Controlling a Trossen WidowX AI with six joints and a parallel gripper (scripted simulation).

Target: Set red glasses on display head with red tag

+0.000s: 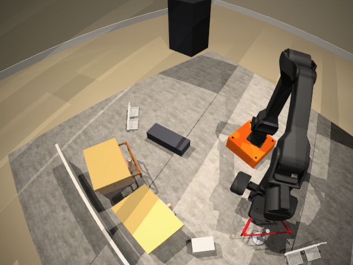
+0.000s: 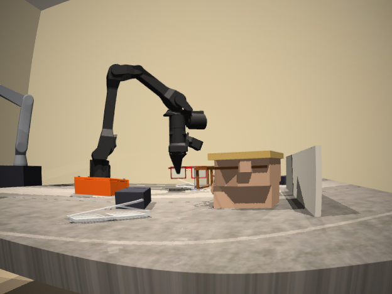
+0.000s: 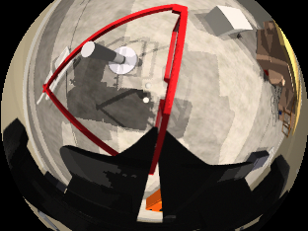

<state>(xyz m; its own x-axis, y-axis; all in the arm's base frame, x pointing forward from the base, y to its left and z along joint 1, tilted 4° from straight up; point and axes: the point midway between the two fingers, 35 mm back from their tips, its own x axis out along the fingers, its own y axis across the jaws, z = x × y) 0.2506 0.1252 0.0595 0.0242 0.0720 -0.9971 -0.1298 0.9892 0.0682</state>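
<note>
Right now the stand is 7 cm to the left of my gripper tip, 6 cm ahead of it and 4 cm below it. Round my gripper tip: small white box 18 cm ahead, 6 cm to the right, 4 cm below; then white wall strip 35 cm to the right, 33 cm ahead, 1 cm below; then display head 43 cm to the right, 17 cm ahead.
</note>
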